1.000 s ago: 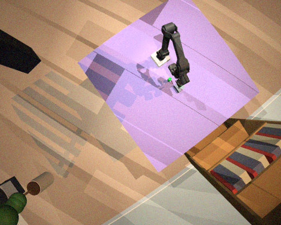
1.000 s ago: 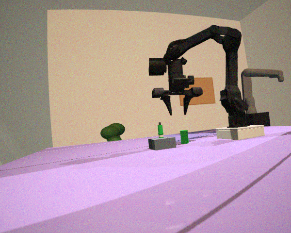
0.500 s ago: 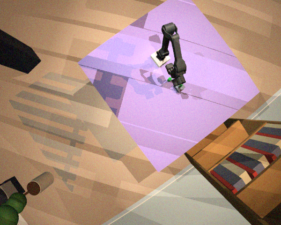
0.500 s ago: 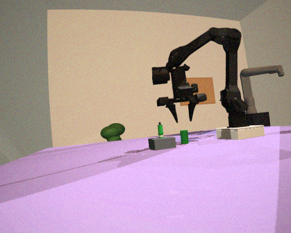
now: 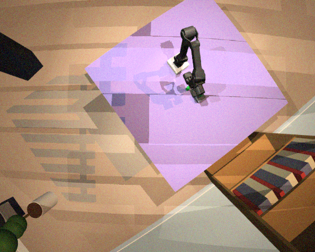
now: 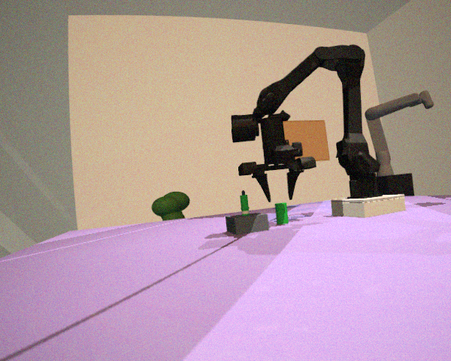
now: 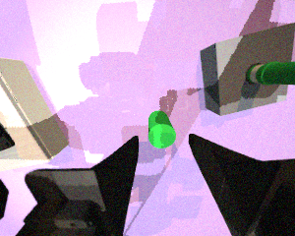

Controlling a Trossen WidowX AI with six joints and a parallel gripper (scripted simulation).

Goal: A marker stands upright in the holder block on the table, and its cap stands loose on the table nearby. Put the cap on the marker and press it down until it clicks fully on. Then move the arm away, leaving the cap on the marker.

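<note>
The green cap is 3 cm below my gripper tip. From my gripper tip the other things lie so: grey holder block 11 cm ahead, 3 cm to the left, 4 cm below; green marker 11 cm ahead, 3 cm to the left, 1 cm above.
</note>
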